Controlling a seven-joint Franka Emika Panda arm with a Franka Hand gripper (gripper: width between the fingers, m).
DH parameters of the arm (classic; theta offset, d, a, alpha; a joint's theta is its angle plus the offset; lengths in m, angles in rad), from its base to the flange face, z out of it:
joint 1: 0 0.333 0 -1.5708
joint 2: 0 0 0 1.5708
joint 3: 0 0.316 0.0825 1.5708
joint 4: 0 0 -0.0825 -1.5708
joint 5: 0 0.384 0 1.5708
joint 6: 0 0 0.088 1.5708
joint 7: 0 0.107 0 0
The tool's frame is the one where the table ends.
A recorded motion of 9 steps. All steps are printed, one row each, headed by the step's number.
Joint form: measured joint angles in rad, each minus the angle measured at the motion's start. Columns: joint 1, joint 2, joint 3, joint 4, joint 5, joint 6, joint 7.
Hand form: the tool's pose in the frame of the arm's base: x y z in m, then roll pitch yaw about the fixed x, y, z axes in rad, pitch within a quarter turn. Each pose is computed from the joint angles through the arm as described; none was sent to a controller.
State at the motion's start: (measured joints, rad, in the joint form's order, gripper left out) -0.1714 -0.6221 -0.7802 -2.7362 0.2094 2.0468 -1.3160
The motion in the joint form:
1: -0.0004 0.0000 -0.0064 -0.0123 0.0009 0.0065 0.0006
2: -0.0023 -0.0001 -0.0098 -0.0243 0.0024 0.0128 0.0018
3: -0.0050 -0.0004 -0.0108 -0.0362 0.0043 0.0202 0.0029
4: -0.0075 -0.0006 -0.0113 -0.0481 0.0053 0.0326 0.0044
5: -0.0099 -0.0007 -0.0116 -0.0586 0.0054 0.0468 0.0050
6: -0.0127 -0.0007 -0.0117 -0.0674 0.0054 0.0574 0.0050
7: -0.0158 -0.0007 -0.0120 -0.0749 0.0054 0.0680 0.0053
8: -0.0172 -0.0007 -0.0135 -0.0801 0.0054 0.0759 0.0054
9: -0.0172 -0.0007 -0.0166 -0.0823 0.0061 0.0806 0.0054
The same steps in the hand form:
1: 0.2271 -0.2512 0.3456 -2.6953 -0.4853 0.2764
2: 0.2253 -0.2488 0.3411 -2.6864 -0.4834 0.2672
3: 0.2239 -0.2463 0.3370 -2.6799 -0.4815 0.2595
4: 0.2227 -0.2443 0.3332 -2.6786 -0.4798 0.2523
5: 0.2218 -0.2429 0.3300 -2.6813 -0.4788 0.2470
6: 0.2208 -0.2418 0.3273 -2.6828 -0.4778 0.2427
7: 0.2198 -0.2411 0.3250 -2.6852 -0.4772 0.2375
8: 0.2190 -0.2408 0.3233 -2.6866 -0.4772 0.2333
9: 0.2184 -0.2411 0.3224 -2.6866 -0.4785 0.2287

